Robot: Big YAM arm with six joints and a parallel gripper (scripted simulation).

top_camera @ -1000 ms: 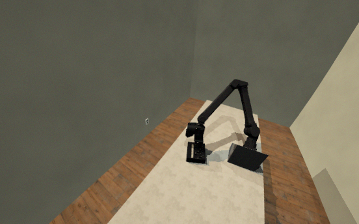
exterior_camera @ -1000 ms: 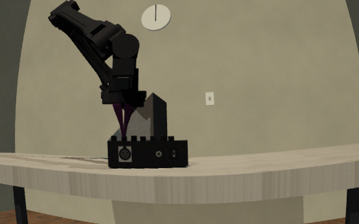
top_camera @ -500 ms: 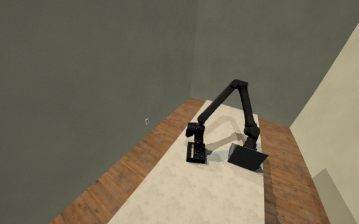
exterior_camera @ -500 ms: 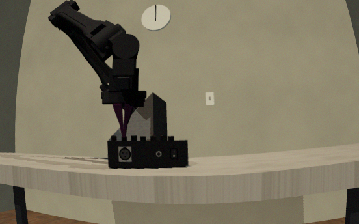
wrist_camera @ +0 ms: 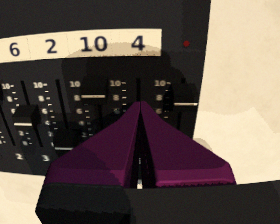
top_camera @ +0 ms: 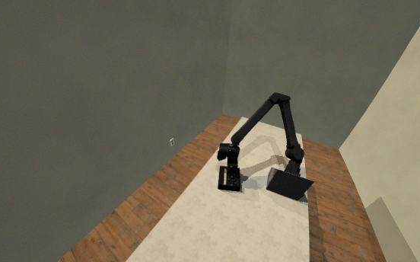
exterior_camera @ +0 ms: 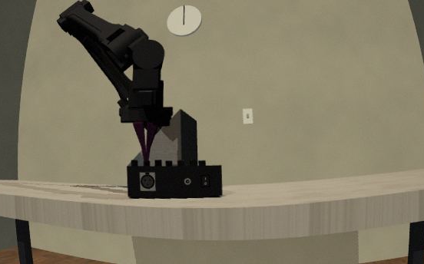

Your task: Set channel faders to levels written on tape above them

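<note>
Right now my hand is 1 cm past the channel 6 fader, 1 cm to the left of it and 1 cm above it. From my hand the other things lie so: master fader: 2 cm ahead, 2 cm to the right, 1 cm below; then channel 5 fader: 3 cm to the left, 1 cm below; then channel 4 fader: 4 cm behind, 3 cm to the left, 1 cm below.
</note>
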